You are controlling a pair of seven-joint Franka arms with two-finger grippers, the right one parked.
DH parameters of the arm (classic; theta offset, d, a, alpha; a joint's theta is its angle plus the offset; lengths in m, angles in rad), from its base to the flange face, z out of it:
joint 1: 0 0.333 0 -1.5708
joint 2: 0 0 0 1.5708
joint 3: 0 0.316 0.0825 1.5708
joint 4: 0 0 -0.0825 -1.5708
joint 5: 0 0.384 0 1.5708
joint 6: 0 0 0.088 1.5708
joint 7: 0 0.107 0 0
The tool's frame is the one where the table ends.
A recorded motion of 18 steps. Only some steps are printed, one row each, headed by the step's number.
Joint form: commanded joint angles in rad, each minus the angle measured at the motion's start. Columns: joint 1, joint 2, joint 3, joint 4, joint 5, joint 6, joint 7.
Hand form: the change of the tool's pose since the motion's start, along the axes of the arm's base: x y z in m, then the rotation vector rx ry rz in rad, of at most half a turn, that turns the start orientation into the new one. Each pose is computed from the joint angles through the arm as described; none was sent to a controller.
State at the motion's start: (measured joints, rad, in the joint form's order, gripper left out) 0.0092 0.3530 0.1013 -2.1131 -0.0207 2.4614 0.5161
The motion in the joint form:
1: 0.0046 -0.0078 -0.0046 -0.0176 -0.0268 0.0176 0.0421
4: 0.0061 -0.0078 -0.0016 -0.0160 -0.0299 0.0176 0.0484
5: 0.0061 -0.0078 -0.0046 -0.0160 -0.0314 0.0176 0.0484
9: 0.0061 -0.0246 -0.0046 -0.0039 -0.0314 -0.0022 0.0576
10: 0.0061 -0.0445 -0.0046 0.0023 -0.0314 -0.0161 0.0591
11: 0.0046 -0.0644 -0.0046 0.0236 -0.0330 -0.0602 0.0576
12: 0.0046 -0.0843 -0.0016 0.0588 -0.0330 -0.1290 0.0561
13: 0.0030 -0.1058 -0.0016 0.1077 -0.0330 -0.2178 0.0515
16: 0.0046 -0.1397 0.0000 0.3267 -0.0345 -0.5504 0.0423
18: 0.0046 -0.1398 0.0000 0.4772 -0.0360 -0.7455 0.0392
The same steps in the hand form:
1: -0.0037 -0.0001 -0.0009 -0.0175 -0.0097 -0.0205
4: -0.0034 0.0025 -0.0003 -0.0182 -0.0115 -0.0201
5: -0.0033 0.0008 -0.0003 -0.0202 -0.0117 -0.0217
9: 0.0003 0.0008 0.0123 -0.0214 -0.0208 -0.0314
10: 0.0023 0.0008 0.0251 -0.0222 -0.0331 -0.0333
11: 0.0059 -0.0003 0.0414 -0.0272 -0.0308 -0.0329
12: 0.0104 0.0011 0.0617 -0.0325 -0.0177 -0.0300
13: 0.0158 -0.0002 0.0877 -0.0400 0.0000 -0.0292
16: 0.0306 -0.0006 0.1795 -0.0631 0.0776 -0.0273
18: 0.0340 -0.0028 0.2346 -0.0733 0.1213 -0.0320

